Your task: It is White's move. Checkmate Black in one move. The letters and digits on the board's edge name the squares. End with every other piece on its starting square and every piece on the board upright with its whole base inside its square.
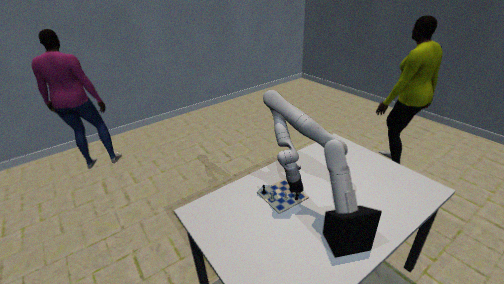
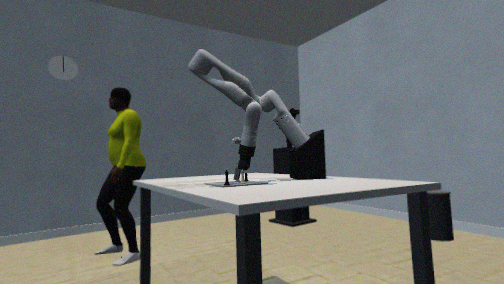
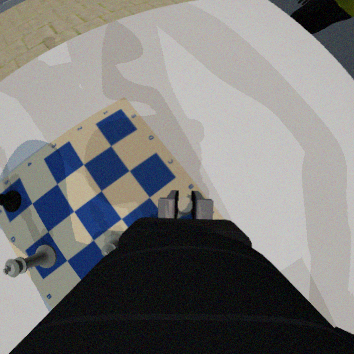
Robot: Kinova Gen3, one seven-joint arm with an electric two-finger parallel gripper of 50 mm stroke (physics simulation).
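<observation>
The blue and cream chessboard lies on the table. My gripper is shut on a white piece over the board's edge by the letter B. The held piece's base and type are hidden. A tall black piece stands on the corner square E5. A tall white piece stands on the blue square C5. Another white piece is partly hidden by the gripper body. A second black piece stands close to the gripper.
The white table carries the board and the arm's black base. One person in pink and one in yellow stand on the floor beyond the table.
</observation>
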